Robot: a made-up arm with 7 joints.
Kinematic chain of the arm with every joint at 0, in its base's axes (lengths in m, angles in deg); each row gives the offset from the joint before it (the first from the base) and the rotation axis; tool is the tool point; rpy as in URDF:
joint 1: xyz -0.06 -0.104 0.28 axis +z
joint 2: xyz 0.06 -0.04 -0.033 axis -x
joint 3: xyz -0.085 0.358 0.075 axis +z
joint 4: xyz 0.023 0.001 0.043 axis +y
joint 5: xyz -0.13 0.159 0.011 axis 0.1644 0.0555 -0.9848
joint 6: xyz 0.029 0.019 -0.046 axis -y
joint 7: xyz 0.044 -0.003 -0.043 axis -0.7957 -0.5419 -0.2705
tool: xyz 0.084 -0.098 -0.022 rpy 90 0 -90
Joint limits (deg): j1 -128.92..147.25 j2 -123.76..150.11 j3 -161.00..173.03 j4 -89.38..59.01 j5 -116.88..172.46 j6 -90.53..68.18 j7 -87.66..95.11
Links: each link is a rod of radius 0.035 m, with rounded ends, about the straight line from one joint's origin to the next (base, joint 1, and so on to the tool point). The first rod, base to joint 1, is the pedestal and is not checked.
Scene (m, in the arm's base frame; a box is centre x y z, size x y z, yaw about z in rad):
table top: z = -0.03
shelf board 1: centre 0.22 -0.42 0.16 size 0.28 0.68 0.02 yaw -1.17
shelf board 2: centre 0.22 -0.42 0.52 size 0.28 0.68 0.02 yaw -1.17
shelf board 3: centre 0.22 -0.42 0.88 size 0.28 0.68 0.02 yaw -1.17
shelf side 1: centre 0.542 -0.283 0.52 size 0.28 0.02 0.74 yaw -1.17
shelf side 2: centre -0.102 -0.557 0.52 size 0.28 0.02 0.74 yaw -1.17
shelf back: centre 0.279 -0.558 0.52 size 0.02 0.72 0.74 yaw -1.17
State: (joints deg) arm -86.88 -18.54 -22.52 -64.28 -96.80 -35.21 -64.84
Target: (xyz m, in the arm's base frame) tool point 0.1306 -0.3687 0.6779
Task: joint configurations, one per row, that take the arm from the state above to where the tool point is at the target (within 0.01 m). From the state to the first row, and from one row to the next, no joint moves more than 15 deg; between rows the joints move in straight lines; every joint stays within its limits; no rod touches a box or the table.
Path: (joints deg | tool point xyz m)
1: -78.40 -21.10 -28.40 -62.52 -97.49 -45.57 -68.37 | 0.3015 -0.2076 0.3254
2: -69.92 -23.66 -34.29 -60.75 -98.19 -55.93 -71.91 | 0.2660 -0.1297 0.3275
3: -73.79 -38.51 -25.77 -57.49 -96.87 -55.37 -71.01 | 0.2585 -0.1465 0.4241
4: -77.67 -53.35 -17.25 -54.22 -95.56 -54.80 -70.10 | 0.2191 -0.1634 0.5220
5: -81.54 -68.20 -8.73 -50.96 -94.24 -54.24 -69.20 | 0.1475 -0.1747 0.6102
6: -85.41 -83.05 -0.21 -47.69 -92.93 -53.68 -68.29 | 0.0482 -0.1744 0.6779
7: -89.74 -74.32 -3.73 -58.60 -94.05 -44.58 -63.13 | 0.0910 -0.2452 0.6796
8: -94.07 -65.60 -7.24 -69.50 -95.17 -35.49 -57.97 | 0.1154 -0.3115 0.6789
9: -98.40 -56.87 -10.75 -80.41 -96.29 -26.39 -52.81 | 0.1306 -0.3687 0.6779

